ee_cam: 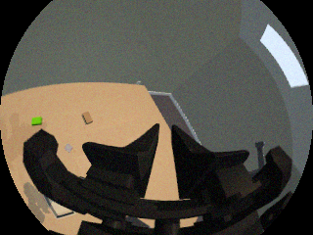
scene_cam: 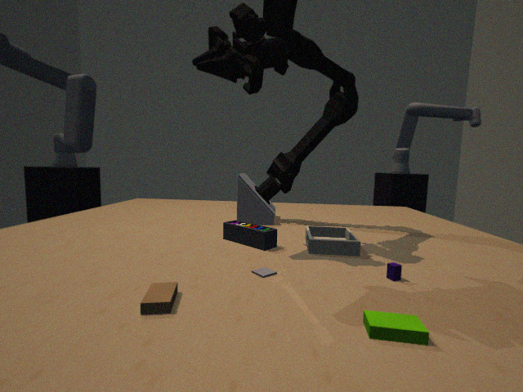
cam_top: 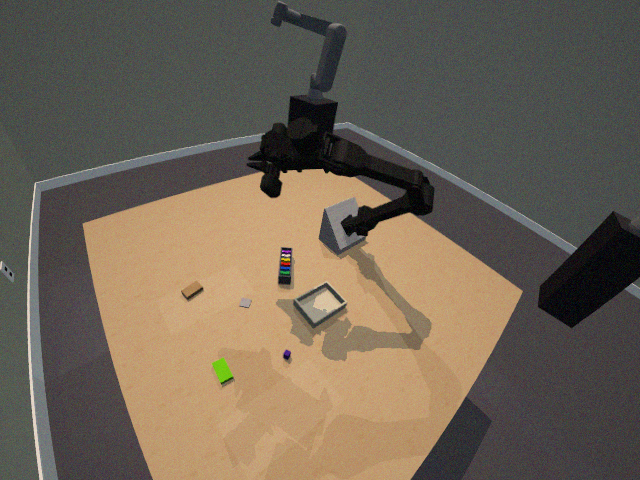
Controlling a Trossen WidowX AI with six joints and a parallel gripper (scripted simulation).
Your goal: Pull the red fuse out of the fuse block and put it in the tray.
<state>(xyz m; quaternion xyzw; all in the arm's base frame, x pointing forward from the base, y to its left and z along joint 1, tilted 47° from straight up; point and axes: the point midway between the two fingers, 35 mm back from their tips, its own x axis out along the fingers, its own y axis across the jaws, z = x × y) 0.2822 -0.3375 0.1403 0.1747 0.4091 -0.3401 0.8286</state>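
Right now my gripper tip is 34 cm above the red fuse, 12 cm to the right of it and 5 cm past it. The rest, counted from my gripper tip: grey tray (37 cm below, 29 cm to the left, 3 cm behind); brown block (36 cm below, 23 cm ahead, 1 cm to the right); grey tile (37 cm below, 13 cm to the left, 13 cm ahead).
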